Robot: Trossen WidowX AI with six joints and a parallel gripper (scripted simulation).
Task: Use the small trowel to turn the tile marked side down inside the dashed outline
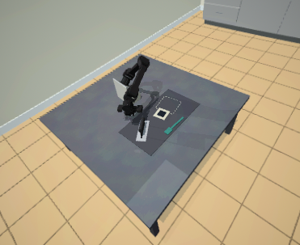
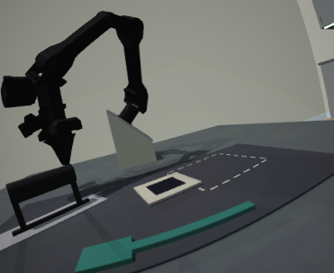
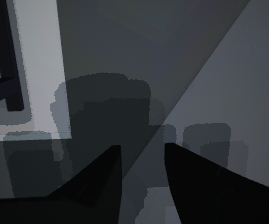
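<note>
The black handled tool lies 100 mm ahead of my gripper tip, 10 mm to the left of it and 40 mm below it. Also, from my gripper tip: dark mat: 130 mm ahead, 180 mm to the left, 100 mm below; then teal trowel: 270 mm ahead, 170 mm to the left, 80 mm below; then white tile: 120 mm ahead, 210 mm to the left, 80 mm below.
</note>
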